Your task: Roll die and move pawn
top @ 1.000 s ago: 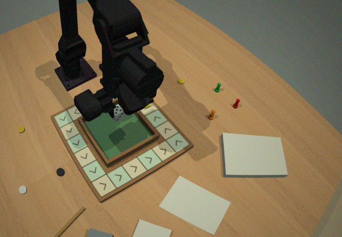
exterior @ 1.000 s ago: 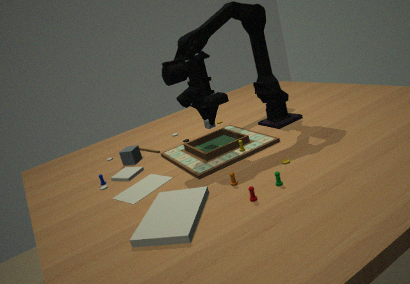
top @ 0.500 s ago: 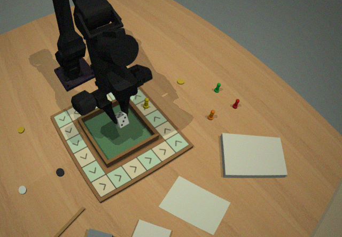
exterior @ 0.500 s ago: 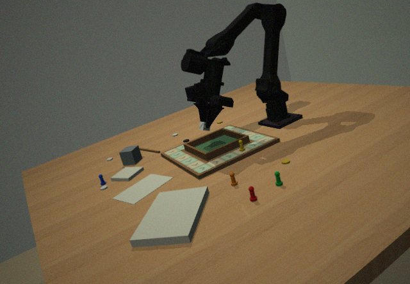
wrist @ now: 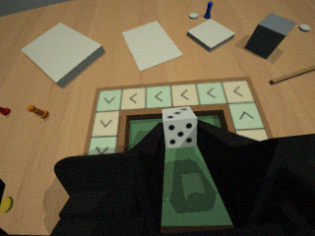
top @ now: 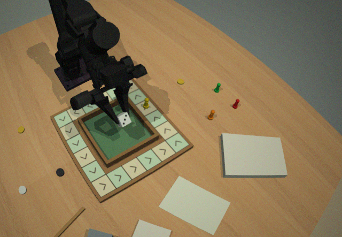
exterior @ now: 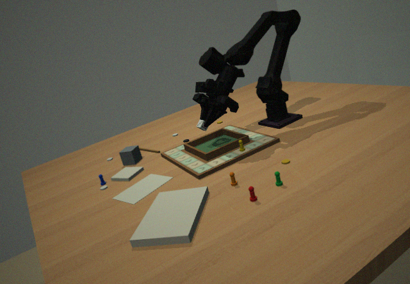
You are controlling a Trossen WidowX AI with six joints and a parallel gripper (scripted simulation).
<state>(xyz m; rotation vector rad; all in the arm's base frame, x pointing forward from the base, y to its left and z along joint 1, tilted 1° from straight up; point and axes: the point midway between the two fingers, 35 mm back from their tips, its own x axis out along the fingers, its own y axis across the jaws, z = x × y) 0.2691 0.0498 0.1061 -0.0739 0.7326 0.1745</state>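
Now: gripper tip 7 cm past the yellow pawn, 10 cm to the right of it and 6 cm above it. Round my gripper tip: grey die right at my gripper tip; black disc 2 cm ahead, 19 cm to the right, 9 cm below; green dice tray 3 cm behind, 1 cm to the right, 8 cm below.
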